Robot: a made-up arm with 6 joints.
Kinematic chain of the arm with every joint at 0, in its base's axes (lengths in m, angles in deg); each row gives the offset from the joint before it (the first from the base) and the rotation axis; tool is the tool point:
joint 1: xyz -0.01 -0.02 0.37 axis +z
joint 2: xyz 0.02 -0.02 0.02 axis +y
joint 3: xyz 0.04 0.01 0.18 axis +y
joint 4: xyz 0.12 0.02 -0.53 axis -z
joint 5: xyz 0 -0.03 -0.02 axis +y
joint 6: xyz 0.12 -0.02 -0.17 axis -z
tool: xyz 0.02 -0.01 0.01
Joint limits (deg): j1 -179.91..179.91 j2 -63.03..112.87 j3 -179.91..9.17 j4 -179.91..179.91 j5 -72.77..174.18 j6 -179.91..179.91
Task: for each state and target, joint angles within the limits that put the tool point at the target. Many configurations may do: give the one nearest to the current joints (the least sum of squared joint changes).
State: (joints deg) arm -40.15 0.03 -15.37 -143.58 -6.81 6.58
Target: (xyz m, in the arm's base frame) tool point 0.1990 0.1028 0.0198
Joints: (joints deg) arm -22.68 -4.21 -6.09 -139.76 -45.93 5.25
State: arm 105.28 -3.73 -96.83 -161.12 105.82 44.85
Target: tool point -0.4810 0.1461 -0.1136
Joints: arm 151.23 36.77 -39.42 -179.91 102.60 46.54
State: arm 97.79 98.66 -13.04 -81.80 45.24 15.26
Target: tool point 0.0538 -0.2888 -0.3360
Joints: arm 101.75 107.06 -57.81 -82.85 43.18 14.71
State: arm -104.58 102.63 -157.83 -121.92 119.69 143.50
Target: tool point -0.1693 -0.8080 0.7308
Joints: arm -95.13 74.26 -169.74 -129.58 98.35 141.42
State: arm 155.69 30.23 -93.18 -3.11 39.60 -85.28
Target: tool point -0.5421 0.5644 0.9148
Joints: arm 133.69 16.78 -123.22 -4.38 30.21 -81.50
